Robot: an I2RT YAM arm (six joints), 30 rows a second.
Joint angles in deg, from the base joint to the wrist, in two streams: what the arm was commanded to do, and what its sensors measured. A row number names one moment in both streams.
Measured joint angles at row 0:
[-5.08 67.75 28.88 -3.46 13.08 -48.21]
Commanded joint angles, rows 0 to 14:
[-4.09 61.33 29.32 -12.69 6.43 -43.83]
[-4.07 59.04 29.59 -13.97 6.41 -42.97]
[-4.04 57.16 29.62 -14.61 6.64 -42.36]
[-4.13 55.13 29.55 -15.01 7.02 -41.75]
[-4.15 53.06 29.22 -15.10 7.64 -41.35]
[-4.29 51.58 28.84 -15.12 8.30 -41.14]
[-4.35 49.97 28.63 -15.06 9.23 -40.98]
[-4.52 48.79 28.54 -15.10 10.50 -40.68]
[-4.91 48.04 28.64 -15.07 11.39 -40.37]
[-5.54 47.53 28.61 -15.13 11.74 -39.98]
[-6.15 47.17 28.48 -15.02 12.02 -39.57]
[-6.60 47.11 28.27 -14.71 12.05 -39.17]
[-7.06 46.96 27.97 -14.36 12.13 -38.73]
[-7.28 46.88 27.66 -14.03 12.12 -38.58]
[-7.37 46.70 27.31 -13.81 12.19 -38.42]
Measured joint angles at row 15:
[-6.98 47.07 27.81 -13.78 10.96 -40.36]
